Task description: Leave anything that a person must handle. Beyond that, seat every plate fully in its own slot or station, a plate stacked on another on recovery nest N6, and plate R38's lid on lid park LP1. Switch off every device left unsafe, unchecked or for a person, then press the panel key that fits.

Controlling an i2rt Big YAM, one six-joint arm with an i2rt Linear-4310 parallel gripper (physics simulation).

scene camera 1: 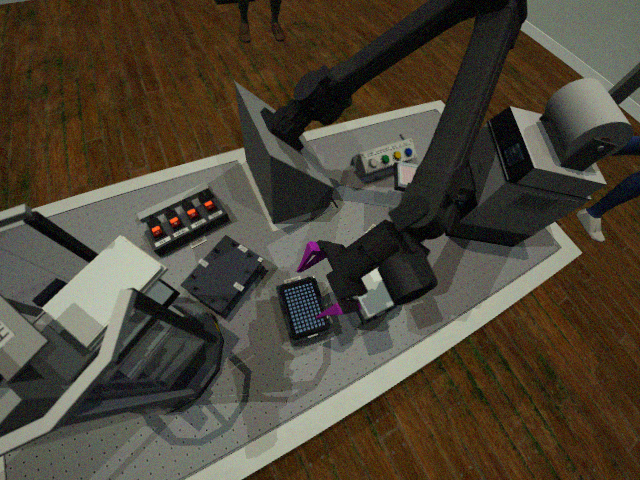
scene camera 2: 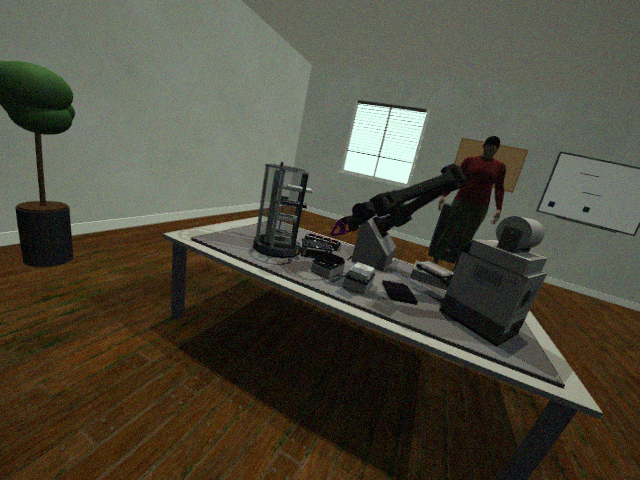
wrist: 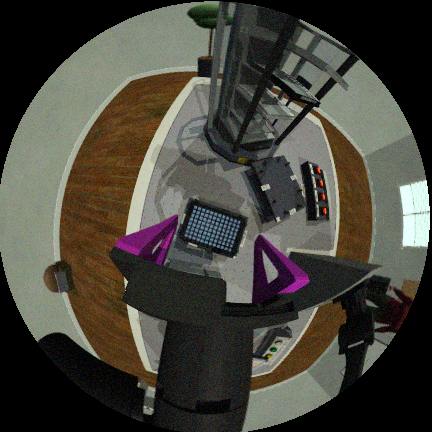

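Seen in the pictures: gripper, between the fingertips: (scene camera 1: 308, 293) (scene camera 2: 335, 233) (wrist: 218, 228); arm's base, origin of its link: (scene camera 1: 280, 132) (scene camera 2: 379, 227) (wrist: 351, 288).
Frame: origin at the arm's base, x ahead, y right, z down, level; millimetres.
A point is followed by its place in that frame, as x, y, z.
Note:
My gripper (scene camera 1: 308, 293) @[427, 82, 5] (scene camera 2: 339, 227) @[427, 82, 5] (wrist: 218, 228) @[427, 82, 5] is open and empty, its magenta fingers apart above a dark plate with blue wells (scene camera 1: 303, 308) @[426, 82, 133] (wrist: 212, 227) @[425, 81, 127]. That plate lies on a low stand, apart from the fingers. A white-topped block (scene camera 1: 376, 295) @[461, -92, 114] (scene camera 2: 361, 270) @[460, -91, 114] stands beside it, partly hidden by the gripper in scene camera 1. The switch box (scene camera 1: 181, 223) @[105, 312, 144] (scene camera 2: 321, 241) (wrist: 310, 192) @[126, 277, 170] shows several orange-lit switches. The key panel (scene camera 1: 385, 161) @[68, -338, 131] (wrist: 273, 347) @[64, -329, 134] has white, green, yellow and blue keys. Labels for N6, LP1 and R38 are too small to read.
A dark four-cornered station (scene camera 1: 222, 274) @[283, 238, 136] (wrist: 276, 185) @[293, 225, 136] stands between plate and switch box. A tall shelved tower (scene camera 2: 276, 251) @[505, 332, 166] (wrist: 221, 145) @[457, 300, 156] stands beyond. A grey wedge (scene camera 1: 273, 175) @[145, 63, -12] rises behind. A large device (scene camera 2: 491, 289) @[427, -572, 12], a dark flat pad (scene camera 2: 399, 291) @[359, -257, 182] and a pink-faced tile (scene camera 1: 407, 174) @[181, -325, 65] lie towards the other end.

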